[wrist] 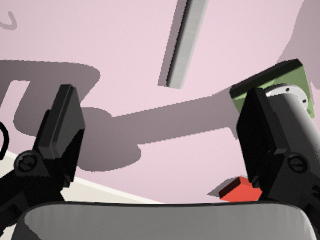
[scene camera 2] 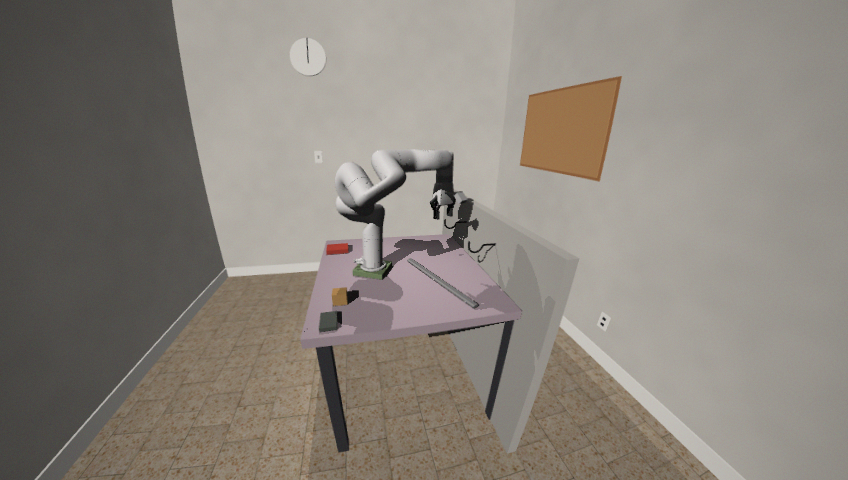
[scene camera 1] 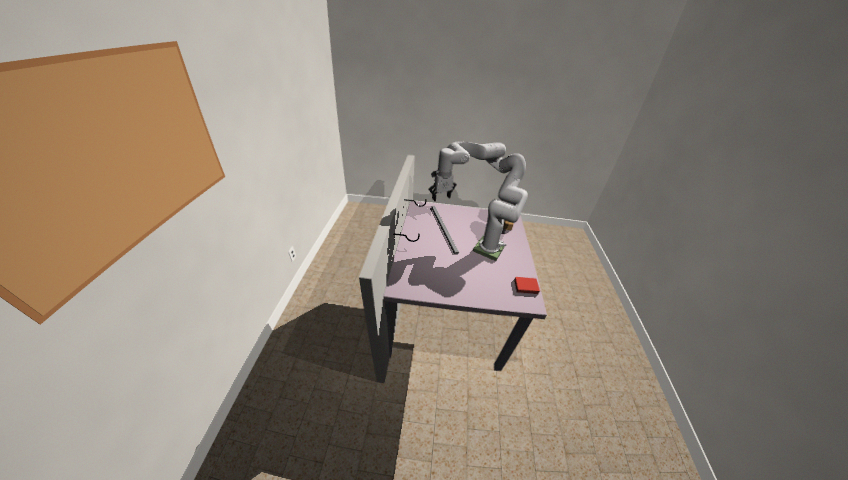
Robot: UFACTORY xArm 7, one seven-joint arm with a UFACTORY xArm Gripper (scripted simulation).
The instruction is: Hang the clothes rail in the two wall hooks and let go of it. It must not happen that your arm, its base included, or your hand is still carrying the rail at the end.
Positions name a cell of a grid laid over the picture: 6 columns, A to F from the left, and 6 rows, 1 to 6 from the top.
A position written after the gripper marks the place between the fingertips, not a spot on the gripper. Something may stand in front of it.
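The gripper (scene camera 2: D3) appears in the wrist view (wrist: D3) as well. The scene also contains a red block (wrist: E5) and a grey panel (scene camera 2: D4).
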